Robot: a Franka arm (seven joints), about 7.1 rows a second.
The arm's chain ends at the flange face. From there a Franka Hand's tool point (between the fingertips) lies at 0.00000 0.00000 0.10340 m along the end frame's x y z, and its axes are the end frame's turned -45 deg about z.
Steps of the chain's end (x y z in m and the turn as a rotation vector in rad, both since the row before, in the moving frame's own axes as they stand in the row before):
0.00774, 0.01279, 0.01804, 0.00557, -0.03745, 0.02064
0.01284, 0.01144, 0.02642, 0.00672, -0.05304, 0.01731
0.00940, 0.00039, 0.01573, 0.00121, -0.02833, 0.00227
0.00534, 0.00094, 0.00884, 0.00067, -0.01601, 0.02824
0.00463, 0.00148, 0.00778, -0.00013, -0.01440, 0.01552
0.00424, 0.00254, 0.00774, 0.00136, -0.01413, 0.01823
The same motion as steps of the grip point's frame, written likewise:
-0.00587, 0.01135, 0.01797, 0.03042, -0.02254, 0.02064
-0.00236, 0.01277, 0.02627, 0.04226, -0.03275, 0.01731
0.00439, 0.00476, 0.01569, 0.02089, -0.01918, 0.00227
0.00201, 0.00321, 0.00883, 0.01179, -0.01085, 0.02824
0.00117, 0.00327, 0.00777, 0.01009, -0.01027, 0.01552
0.00028, 0.00365, 0.00773, 0.01095, -0.00903, 0.01823

